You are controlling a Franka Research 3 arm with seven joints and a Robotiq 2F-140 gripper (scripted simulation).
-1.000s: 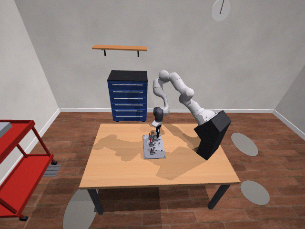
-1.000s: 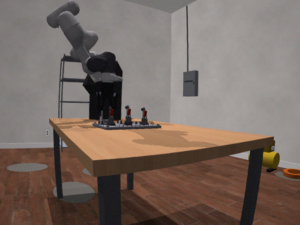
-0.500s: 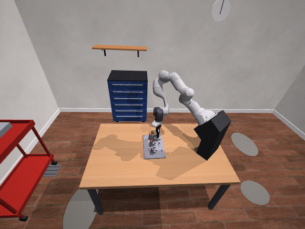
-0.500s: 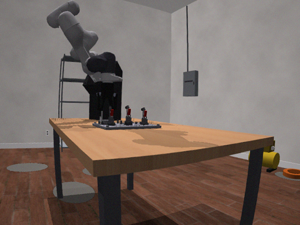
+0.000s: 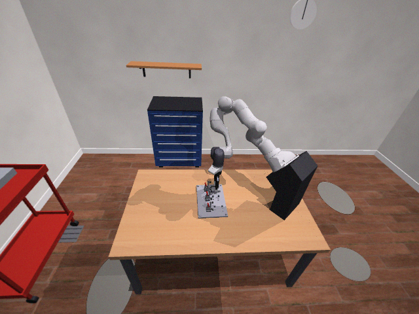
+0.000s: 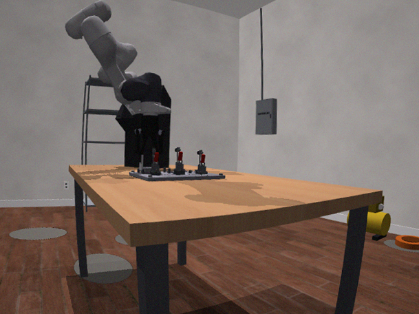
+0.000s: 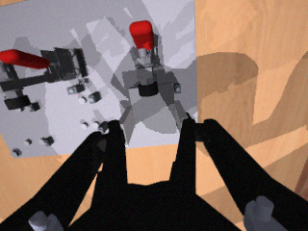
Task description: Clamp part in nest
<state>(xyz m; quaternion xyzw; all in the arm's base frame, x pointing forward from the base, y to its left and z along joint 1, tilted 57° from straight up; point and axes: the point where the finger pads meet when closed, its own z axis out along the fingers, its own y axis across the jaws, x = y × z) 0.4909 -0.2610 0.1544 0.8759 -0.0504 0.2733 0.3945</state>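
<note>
My gripper is now 30 mm above the grey block part. Round my hand: grey fixture plate (80 mm ahead, 80 mm to the left, 50 mm below).
</note>
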